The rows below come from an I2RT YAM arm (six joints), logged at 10 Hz.
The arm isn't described. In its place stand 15 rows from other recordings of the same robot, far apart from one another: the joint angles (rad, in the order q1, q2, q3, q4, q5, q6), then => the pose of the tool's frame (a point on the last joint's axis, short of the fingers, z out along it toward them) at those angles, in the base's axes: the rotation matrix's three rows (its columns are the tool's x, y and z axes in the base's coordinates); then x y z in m.
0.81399, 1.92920, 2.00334, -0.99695, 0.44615, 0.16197 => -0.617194, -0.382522, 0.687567; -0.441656, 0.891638, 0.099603; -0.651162, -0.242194, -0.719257; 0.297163, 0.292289, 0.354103
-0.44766, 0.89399, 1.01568, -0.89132, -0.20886, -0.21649 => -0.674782, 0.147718, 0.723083; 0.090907, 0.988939, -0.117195; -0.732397, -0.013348, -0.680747; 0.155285, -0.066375, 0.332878
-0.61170, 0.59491, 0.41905, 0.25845, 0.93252, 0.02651 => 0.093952, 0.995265, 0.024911; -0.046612, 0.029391, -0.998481; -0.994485, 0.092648, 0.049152; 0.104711, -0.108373, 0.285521
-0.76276, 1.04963, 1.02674, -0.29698, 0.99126, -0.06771 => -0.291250, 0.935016, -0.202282; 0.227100, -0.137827, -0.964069; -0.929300, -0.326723, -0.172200; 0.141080, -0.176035, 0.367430
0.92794, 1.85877, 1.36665, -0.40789, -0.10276, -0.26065 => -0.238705, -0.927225, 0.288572; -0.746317, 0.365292, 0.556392; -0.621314, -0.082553, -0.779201; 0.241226, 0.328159, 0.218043
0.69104, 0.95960, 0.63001, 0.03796, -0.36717, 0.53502 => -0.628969, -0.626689, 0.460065; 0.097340, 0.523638, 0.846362; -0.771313, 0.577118, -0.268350; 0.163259, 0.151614, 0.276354
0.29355, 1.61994, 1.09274, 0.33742, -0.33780, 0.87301 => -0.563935, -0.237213, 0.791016; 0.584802, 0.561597, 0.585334; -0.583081, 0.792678, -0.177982; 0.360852, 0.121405, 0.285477
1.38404, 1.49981, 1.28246, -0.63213, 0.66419, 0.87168 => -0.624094, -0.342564, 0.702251; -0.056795, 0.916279, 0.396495; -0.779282, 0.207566, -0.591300; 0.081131, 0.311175, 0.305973
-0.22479, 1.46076, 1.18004, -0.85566, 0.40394, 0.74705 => -0.399961, 0.869556, 0.289661; 0.732370, 0.493232, -0.469420; -0.551058, 0.024389, -0.834111; 0.277600, -0.077828, 0.268859
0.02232, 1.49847, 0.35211, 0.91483, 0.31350, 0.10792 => -0.198039, 0.301943, 0.932529; 0.098065, 0.952702, -0.287649; -0.975276, 0.034483, -0.218283; 0.261657, -0.005140, 0.153507
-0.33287, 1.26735, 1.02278, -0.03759, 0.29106, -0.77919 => -0.590228, 0.223124, 0.775787; -0.508182, 0.644001, -0.571851; -0.627202, -0.731764, -0.266720; 0.277527, -0.106760, 0.334231
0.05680, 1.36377, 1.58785, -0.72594, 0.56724, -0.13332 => -0.532169, 0.354822, 0.768699; -0.142548, 0.857429, -0.494465; -0.834552, -0.372716, -0.405717; 0.283103, -0.003061, 0.434764
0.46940, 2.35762, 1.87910, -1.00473, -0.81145, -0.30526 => -0.736759, -0.617972, -0.274401; -0.605693, 0.422810, 0.674068; -0.300536, 0.662828, -0.685811; 0.399159, 0.231410, 0.142226
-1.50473, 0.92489, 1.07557, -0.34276, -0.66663, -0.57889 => -0.417656, 0.615989, 0.667922; -0.200282, 0.654612, -0.728952; -0.886256, -0.438224, -0.150031; 0.034800, -0.192534, 0.400949
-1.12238, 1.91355, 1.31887, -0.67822, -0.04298, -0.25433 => -0.626250, 0.761777, 0.165849; 0.721899, 0.646941, -0.245620; -0.294402, -0.034093, -0.955073; 0.165013, -0.339461, 0.169844
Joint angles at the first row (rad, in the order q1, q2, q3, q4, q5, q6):
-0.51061, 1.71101, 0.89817, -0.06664, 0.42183, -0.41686
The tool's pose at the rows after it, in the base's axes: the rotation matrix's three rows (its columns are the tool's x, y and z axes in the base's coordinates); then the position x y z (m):
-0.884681, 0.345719, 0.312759; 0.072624, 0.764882, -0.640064; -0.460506, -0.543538, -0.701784; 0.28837, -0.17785, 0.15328
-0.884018, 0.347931, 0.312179; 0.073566, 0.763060, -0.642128; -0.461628, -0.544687, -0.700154; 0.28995, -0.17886, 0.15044
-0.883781, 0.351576, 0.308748; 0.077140, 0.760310, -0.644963; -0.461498, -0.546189, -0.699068; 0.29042, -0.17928, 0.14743
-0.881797, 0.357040, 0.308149; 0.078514, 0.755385, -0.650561; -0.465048, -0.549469, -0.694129; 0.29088, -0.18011, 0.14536
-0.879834, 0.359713, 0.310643; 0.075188, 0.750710, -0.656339; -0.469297, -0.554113, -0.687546; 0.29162, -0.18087, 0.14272
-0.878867, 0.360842, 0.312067; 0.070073, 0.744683, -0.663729; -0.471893, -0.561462, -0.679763; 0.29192, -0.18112, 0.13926
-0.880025, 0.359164, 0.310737; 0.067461, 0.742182, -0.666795; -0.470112, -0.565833, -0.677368; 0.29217, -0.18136, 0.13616
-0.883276, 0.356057, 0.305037; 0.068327, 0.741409, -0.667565; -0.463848, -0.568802, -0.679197; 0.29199, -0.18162, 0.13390
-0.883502, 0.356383, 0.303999; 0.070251, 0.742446, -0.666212; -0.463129, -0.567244, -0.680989; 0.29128, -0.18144, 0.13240
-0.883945, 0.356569, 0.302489; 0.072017, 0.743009, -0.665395; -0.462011, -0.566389, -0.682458; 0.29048, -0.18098, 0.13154
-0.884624, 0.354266, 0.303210; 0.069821, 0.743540, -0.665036; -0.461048, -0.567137, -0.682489; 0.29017, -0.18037, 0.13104
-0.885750, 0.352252, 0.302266; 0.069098, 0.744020, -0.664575; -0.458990, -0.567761, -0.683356; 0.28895, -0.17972, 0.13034
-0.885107, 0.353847, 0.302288; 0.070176, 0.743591, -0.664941; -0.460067, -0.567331, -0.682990; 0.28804, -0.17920, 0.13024
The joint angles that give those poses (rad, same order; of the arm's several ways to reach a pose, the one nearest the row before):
-0.50997, 1.72293, 0.89739, -0.05002, 0.41801, -0.41500
-0.51008, 1.73596, 0.89881, -0.03681, 0.42022, -0.41417
-0.51005, 1.74553, 0.89591, -0.02493, 0.42480, -0.41117
-0.51103, 1.75299, 0.89284, -0.00871, 0.42985, -0.41053
-0.51155, 1.76223, 0.88810, 0.01435, 0.43372, -0.41413
-0.51113, 1.77173, 0.87921, 0.04227, 0.44034, -0.41992
-0.51104, 1.78091, 0.87441, 0.05826, 0.44408, -0.42407
-0.51163, 1.78739, 0.87283, 0.06136, 0.44753, -0.42641
-0.51230, 1.78918, 0.86842, 0.06518, 0.44634, -0.42490
-0.51227, 1.78864, 0.86422, 0.06633, 0.44640, -0.42327
-0.51115, 1.78806, 0.86093, 0.06899, 0.44638, -0.42491
-0.51124, 1.78554, 0.85460, 0.07132, 0.44639, -0.42644
-0.51118, 1.78235, 0.84982, 0.07333, 0.44677, -0.42493

